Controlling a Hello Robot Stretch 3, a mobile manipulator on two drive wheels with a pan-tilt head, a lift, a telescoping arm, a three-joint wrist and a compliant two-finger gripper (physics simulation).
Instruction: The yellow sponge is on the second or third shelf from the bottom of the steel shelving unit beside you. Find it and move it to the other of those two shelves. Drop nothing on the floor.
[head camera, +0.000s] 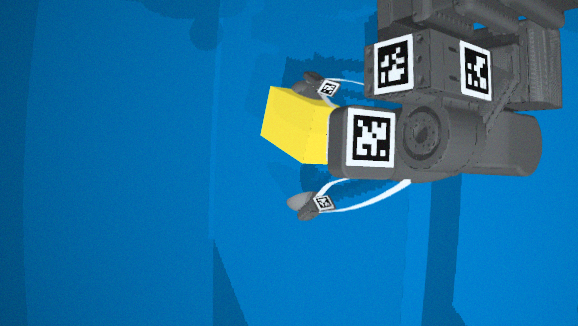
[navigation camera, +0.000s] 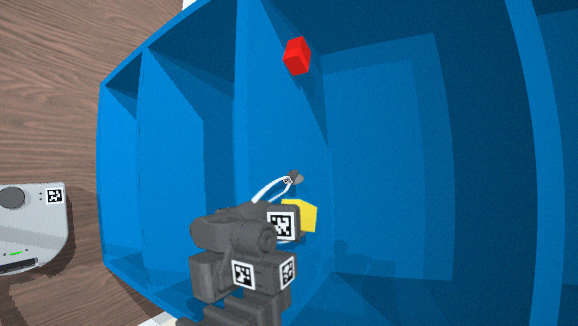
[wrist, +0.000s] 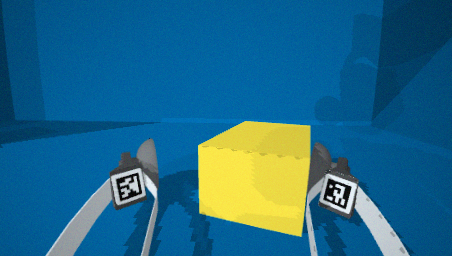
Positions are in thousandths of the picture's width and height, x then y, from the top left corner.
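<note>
My gripper (head camera: 515, 446) is visible to me, and the gripper shows again at (navigation camera: 520, 630) and (wrist: 514, 623). There's a yellow sponge (head camera: 513, 382), and the wrist view has the sponge too (wrist: 567, 678). I can also see a red block (navigation camera: 515, 170), but the block is out of frame in the head camera view, and it's out of frame in the wrist view as well. And a blue shelving unit (head camera: 247, 563) is here, with the unit also showing at (navigation camera: 748, 446) and (wrist: 194, 342).
</note>
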